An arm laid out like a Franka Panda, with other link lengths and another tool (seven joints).
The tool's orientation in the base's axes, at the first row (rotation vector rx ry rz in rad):
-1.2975, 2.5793, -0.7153
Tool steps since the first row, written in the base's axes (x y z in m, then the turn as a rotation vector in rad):
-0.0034, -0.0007, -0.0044, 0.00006, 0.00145, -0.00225
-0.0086, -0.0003, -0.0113, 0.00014, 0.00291, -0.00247
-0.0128, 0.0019, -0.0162, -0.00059, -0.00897, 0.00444
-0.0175, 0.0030, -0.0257, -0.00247, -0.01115, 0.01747
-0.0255, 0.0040, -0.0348, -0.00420, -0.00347, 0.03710
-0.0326, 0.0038, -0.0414, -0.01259, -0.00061, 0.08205
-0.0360, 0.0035, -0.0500, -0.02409, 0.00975, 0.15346
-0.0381, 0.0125, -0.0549, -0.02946, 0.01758, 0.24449
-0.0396, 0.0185, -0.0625, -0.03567, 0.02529, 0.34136
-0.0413, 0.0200, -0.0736, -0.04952, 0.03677, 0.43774
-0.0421, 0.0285, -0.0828, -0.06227, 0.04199, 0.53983
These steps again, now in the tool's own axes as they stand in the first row. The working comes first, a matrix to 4 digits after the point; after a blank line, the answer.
The tool's axes in the first row as the columns of a matrix, in the base's axes (used below as rounded here):
-0.6082, -0.7112, 0.3525
-0.7912, 0.5073, -0.3416
0.0642, -0.4867, -0.8712

0.0023, 0.0042, 0.0029, -0.00133, 0.00179, 0.00149
0.0047, 0.0115, 0.0069, -0.00255, 0.00258, 0.00121
0.0052, 0.0180, 0.0090, 0.00774, -0.00629, -0.00101
0.0066, 0.0265, 0.0152, 0.01145, -0.01240, -0.01228
0.0101, 0.0371, 0.0200, 0.00768, -0.01683, -0.03262
0.0142, 0.0453, 0.0233, 0.01341, -0.03129, -0.07571
0.0159, 0.0517, 0.0297, 0.01679, -0.05261, -0.14552
0.0098, 0.0602, 0.0301, 0.01970, -0.08912, -0.22939
0.0054, 0.0680, 0.0342, 0.02360, -0.12794, -0.31861
0.0046, 0.0753, 0.0427, 0.02913, -0.15918, -0.41138
-0.0023, 0.0847, 0.0476, 0.03931, -0.19715, -0.50659

